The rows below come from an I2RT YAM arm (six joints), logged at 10 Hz.
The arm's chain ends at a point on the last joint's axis. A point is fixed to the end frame.
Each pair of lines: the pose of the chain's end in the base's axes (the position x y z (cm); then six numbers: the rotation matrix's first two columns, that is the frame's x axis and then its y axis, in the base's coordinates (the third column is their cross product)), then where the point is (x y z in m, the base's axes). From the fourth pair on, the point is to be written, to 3 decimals.
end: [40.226 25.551 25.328 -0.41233 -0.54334 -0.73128 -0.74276 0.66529 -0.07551]
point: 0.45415 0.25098 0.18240
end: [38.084 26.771 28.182 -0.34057 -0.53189 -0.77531 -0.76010 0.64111 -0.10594]
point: 0.43760 0.26744 0.21463
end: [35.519 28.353 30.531 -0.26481 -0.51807 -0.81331 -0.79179 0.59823 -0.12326]
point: 0.41538 0.28952 0.24145
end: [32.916 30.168 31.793 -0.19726 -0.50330 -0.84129 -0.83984 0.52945 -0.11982]
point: 0.390 0.316 0.256
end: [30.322 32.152 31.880 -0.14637 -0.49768 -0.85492 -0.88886 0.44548 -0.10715]
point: 0.362 0.343 0.257
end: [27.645 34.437 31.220 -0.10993 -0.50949 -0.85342 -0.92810 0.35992 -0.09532]
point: 0.332 0.372 0.250
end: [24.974 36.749 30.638 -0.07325 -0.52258 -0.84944 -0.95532 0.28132 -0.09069]
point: 0.303 0.399 0.244
